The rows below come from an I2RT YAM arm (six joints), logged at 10 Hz.
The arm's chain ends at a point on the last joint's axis. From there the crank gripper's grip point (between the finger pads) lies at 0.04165 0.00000 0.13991 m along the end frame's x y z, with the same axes.
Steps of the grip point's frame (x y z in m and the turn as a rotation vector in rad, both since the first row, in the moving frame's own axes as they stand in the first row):
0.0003, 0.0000, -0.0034, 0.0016, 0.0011, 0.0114
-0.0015, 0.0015, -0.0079, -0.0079, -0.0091, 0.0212
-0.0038, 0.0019, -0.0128, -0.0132, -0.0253, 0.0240
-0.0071, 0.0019, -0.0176, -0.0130, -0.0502, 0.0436
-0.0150, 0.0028, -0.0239, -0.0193, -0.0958, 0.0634
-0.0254, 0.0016, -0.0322, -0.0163, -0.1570, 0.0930
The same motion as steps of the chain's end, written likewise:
0.0001, -0.0003, -0.0034, 0.0016, 0.0011, 0.0114
-0.0002, -0.0005, -0.0083, -0.0079, -0.0091, 0.0212
-0.0002, -0.0009, -0.0138, -0.0132, -0.0253, 0.0240
0.0000, -0.0016, -0.0195, -0.0130, -0.0502, 0.0436
-0.0013, -0.0021, -0.0272, -0.0193, -0.0958, 0.0634
-0.0028, -0.0036, -0.0369, -0.0163, -0.1570, 0.0930

